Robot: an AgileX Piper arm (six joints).
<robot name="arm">
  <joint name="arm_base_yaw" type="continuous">
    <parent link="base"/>
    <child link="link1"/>
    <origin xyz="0 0 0.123" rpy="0 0 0"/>
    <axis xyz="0 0 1"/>
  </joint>
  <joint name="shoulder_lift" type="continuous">
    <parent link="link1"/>
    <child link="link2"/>
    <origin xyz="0 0 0" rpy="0 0 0"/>
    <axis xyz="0 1 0"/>
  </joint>
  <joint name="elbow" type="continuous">
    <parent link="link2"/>
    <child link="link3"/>
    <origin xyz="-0.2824 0 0.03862" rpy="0 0 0"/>
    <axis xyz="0 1 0"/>
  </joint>
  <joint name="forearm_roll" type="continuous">
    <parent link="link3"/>
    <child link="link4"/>
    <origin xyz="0.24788 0 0.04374" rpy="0 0 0"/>
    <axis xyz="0.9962 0 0.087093"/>
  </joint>
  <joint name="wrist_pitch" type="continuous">
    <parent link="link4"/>
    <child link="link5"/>
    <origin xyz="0 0 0" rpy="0 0 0"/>
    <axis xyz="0 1 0"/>
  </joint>
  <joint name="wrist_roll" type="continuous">
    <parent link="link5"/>
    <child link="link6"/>
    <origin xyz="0.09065 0 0.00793" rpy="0 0 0"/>
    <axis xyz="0.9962 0 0.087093"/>
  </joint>
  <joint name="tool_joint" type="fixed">
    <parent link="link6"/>
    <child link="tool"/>
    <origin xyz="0 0 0" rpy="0 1.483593 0"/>
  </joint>
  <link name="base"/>
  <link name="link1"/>
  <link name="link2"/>
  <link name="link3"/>
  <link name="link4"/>
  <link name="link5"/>
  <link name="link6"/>
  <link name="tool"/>
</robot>
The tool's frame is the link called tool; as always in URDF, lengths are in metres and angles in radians. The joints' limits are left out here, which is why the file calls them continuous.
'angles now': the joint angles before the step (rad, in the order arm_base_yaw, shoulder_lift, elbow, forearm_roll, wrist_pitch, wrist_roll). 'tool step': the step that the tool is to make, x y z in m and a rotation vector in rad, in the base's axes. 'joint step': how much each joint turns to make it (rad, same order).
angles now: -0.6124, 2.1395, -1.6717, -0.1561, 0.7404, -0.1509
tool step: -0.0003, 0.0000, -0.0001, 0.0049, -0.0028, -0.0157
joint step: 0.0000, -0.0002, 0.0004, -0.0024, 0.0022, 0.0182
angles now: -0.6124, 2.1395, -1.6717, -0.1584, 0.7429, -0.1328
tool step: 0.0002, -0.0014, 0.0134, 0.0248, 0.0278, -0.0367
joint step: 0.0000, 0.0015, -0.0637, 0.0000, 0.1032, 0.0238
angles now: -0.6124, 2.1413, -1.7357, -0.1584, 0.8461, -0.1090
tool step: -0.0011, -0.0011, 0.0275, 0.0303, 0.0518, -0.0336
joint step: 0.0000, 0.0001, -0.1190, 0.0000, 0.1818, 0.0065
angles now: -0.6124, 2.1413, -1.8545, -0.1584, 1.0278, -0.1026
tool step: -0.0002, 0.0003, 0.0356, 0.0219, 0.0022, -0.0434
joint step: 0.0000, -0.0002, -0.1439, 0.0138, 0.1628, 0.0185
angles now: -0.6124, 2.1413, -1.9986, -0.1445, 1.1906, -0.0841
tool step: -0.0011, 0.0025, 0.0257, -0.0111, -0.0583, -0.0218
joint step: 0.0001, -0.0239, -0.0555, 0.0179, 0.0280, 0.0191
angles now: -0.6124, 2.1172, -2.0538, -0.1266, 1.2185, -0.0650
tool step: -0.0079, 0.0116, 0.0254, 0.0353, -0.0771, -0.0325
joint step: -0.0001, -0.0642, 0.0104, 0.0589, 0.0145, 0.0370
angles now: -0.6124, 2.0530, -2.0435, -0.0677, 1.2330, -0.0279
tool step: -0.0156, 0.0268, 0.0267, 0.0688, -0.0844, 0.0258
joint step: 0.0087, -0.1211, 0.0911, 0.1084, -0.0001, -0.0078
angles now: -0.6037, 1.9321, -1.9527, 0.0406, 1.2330, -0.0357
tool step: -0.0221, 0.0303, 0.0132, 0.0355, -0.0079, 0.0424
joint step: 0.0229, -0.1328, 0.1420, 0.0411, 0.0051, -0.0165
